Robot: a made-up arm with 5 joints. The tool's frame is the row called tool.
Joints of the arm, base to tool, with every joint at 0 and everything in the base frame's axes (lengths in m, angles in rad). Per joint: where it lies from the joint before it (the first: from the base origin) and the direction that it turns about. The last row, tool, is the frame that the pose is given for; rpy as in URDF.
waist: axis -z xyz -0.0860 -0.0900 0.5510
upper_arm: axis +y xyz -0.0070 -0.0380 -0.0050
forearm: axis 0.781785 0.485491 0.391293 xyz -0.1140 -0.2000 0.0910
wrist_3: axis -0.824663 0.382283 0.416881 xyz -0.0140 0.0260 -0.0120
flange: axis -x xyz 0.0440 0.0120 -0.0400
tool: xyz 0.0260 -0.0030 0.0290 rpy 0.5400 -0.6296 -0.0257
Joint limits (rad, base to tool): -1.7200..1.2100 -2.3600..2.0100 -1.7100..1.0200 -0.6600..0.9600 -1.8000..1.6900
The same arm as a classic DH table. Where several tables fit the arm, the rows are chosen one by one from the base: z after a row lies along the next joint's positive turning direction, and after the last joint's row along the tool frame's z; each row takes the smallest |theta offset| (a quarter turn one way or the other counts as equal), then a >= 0, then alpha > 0; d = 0 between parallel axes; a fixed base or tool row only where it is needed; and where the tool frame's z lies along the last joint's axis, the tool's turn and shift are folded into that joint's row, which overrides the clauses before.
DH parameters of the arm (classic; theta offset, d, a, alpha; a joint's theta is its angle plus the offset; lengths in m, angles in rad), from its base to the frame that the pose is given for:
base (fixed): 0.8081 0 -0.1245 3.1416
waist: 0.8081 -0.546 -0.007 1.5708
upper_arm: 1.1067 -0.204 -0.1324 1.0639
forearm: 0.8894 -0.068 0.0272 -1.8713
wrist_3: -0.0979 -0.0207 0.0359 -0.6012
flange: -1.3679 -0.0541 0.0146 1.0262
tool (fixed): -1.2366 0.0295 0 0
Joint limits (rad, base to tool): -1.72..1.21 -2.36..2.01 -1.71..1.02 -0.66..0.96 -1.8..1.69

